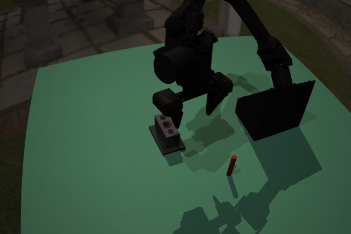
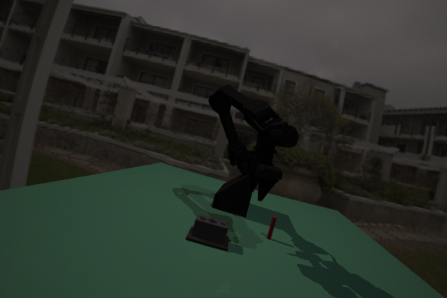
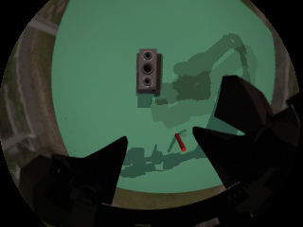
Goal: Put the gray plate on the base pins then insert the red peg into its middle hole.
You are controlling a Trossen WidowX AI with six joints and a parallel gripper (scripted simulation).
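The red peg is 12 cm below my gripper tip, 10 cm to the left of it and 8 cm behind it. Round my gripper tip: gray plate 11 cm below, 10 cm to the right, 2 cm ahead.
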